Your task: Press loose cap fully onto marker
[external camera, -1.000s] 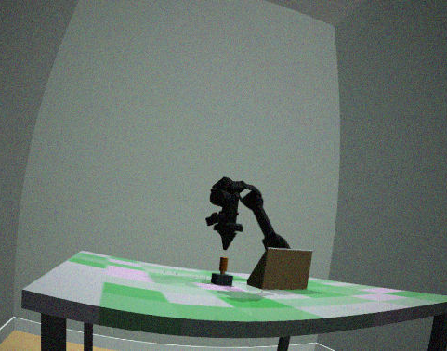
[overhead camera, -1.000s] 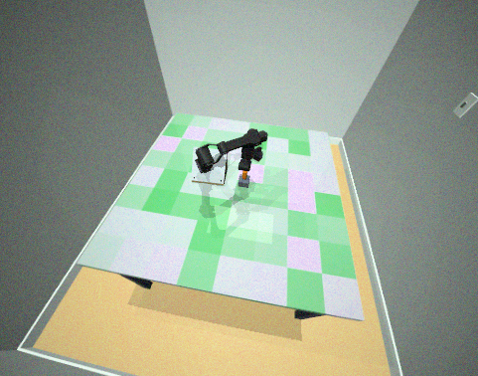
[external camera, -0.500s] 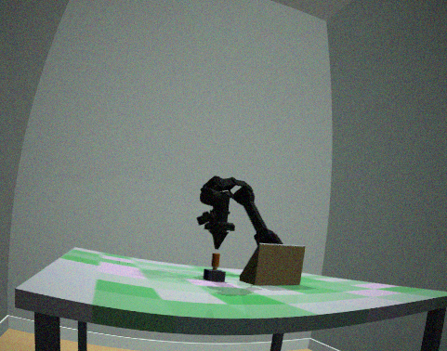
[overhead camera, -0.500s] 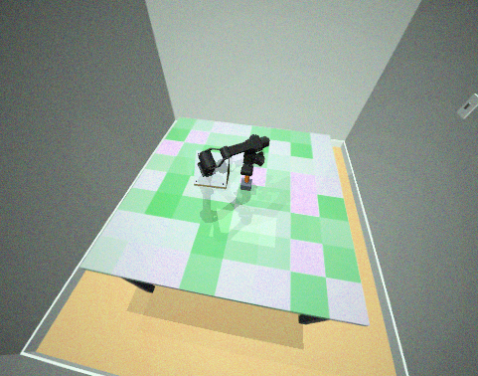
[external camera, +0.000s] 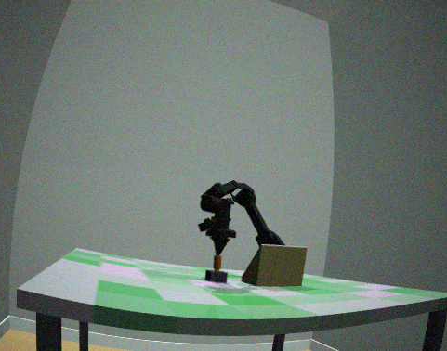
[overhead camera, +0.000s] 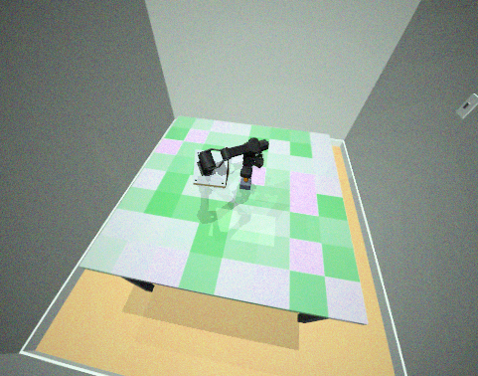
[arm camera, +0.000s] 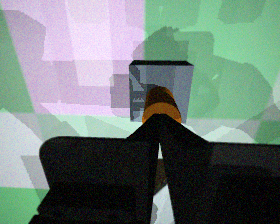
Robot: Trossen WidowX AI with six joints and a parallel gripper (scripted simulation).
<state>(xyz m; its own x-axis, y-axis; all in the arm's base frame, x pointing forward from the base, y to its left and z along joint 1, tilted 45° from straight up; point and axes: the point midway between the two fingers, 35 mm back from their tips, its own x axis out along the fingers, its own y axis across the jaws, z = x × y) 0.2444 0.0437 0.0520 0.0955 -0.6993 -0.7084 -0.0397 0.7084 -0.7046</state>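
The orange cap lies 3 cm below my gripper tip. From my gripper tip the other things lie so: holder block: 8 cm below.
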